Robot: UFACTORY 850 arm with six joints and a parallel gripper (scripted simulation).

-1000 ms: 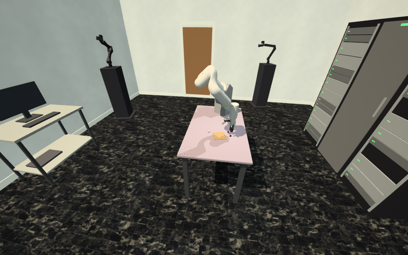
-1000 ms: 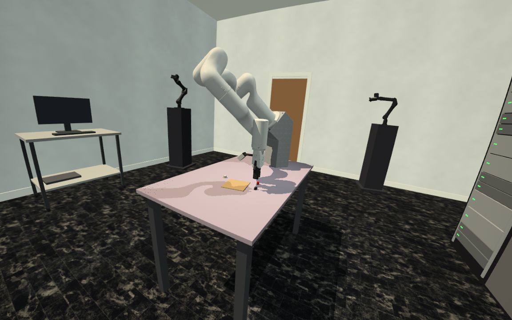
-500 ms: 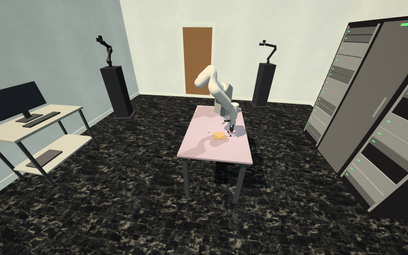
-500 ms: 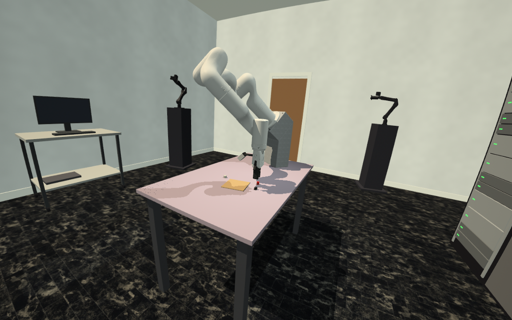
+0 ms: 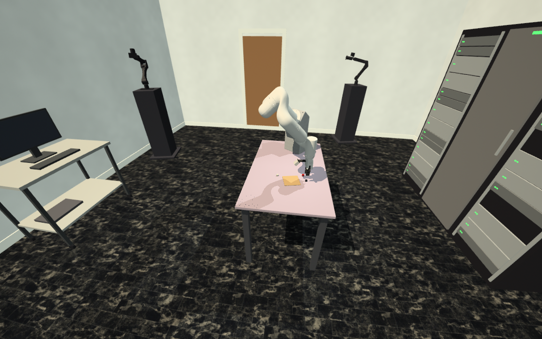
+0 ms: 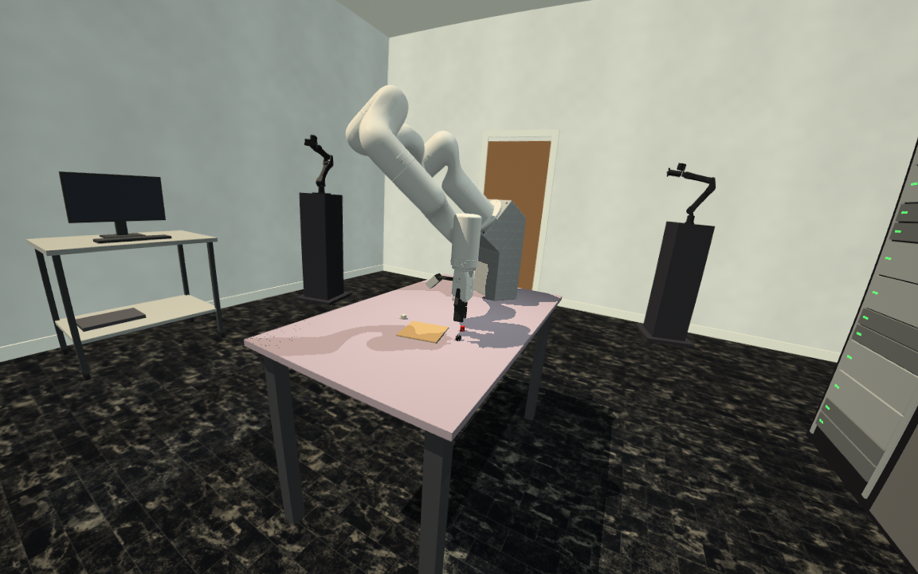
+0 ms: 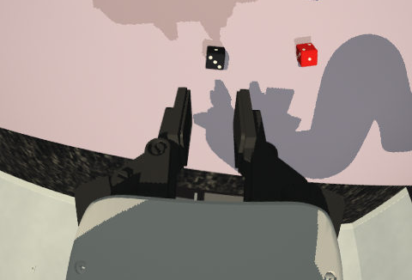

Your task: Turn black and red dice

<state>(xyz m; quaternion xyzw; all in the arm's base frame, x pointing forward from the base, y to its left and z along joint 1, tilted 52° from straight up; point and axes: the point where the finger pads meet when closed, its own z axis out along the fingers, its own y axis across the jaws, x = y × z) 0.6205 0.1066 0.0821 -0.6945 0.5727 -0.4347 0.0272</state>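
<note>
Now: hand 80 mm above the black die. Also, from my hand: mat (130 mm to the right, 90 mm below, 20 mm behind); then red die (80 mm below, 80 mm behind, 10 mm to the right); then white die (240 mm to the right, 110 mm behind, 80 mm below).
</note>
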